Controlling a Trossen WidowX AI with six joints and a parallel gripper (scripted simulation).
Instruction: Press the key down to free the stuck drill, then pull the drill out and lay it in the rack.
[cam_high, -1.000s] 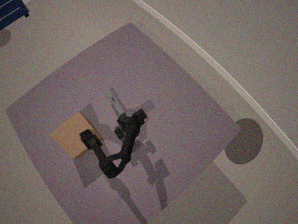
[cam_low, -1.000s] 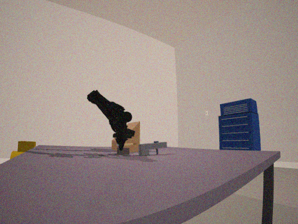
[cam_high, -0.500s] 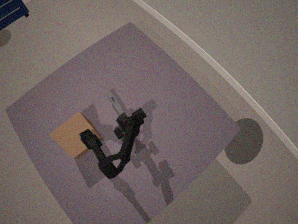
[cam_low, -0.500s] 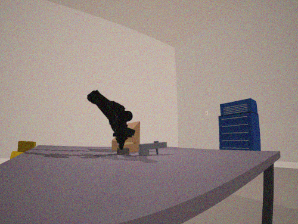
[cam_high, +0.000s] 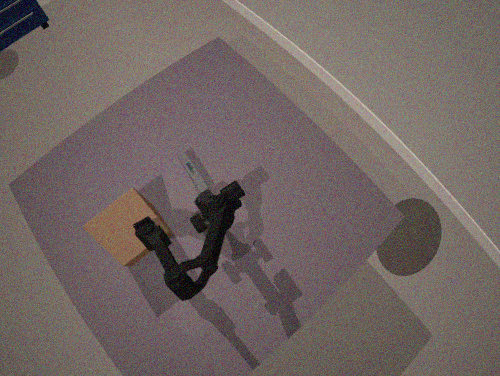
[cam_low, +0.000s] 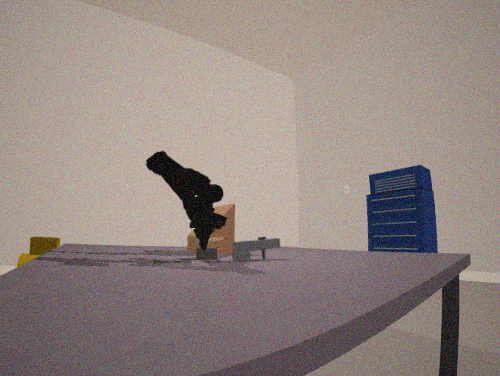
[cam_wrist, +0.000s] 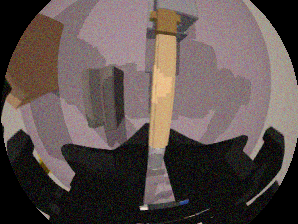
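Right now the drill is 4 cm to the left of my gripper tip and 4 cm above it.
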